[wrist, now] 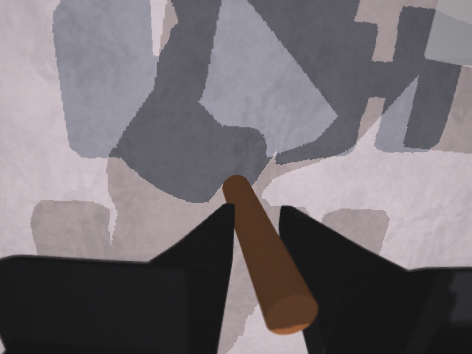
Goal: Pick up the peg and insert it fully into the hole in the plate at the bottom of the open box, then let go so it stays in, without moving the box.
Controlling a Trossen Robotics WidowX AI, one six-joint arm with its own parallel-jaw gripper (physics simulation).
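Places are measured from the arm's base along level axes (x ahead, y left, z up), in millimetres.
Where they show: gripper, between the fingertips: (256, 215).
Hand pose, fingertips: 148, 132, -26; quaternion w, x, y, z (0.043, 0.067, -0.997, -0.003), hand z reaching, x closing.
Note:
After its pixels a point has its place, as x, y, z.
The brown round peg (267, 255) @(151, 128, 4) slants across the lower middle of the wrist view, its narrower-looking end at the top and its larger-looking end face, with an orange lower edge, toward the bottom. My gripper (256, 215) @(148, 132, -26) has its two black fingers partly closed, one on each side of the peg. The left fingertip is close beside the peg's upper part and the right finger is close along its lower part. A gap shows between the right fingertip and the peg. The fingers are not clamped on it. The box's hole and plate do not show in this view.
A pale grey-green flat surface (452, 35) @(76, 48, -46) shows at the top right corner, possibly part of the box. The mottled pinkish-white and grey ground (30, 170) @(253, 141, -60) has large dark and blue-grey patches across its upper part.

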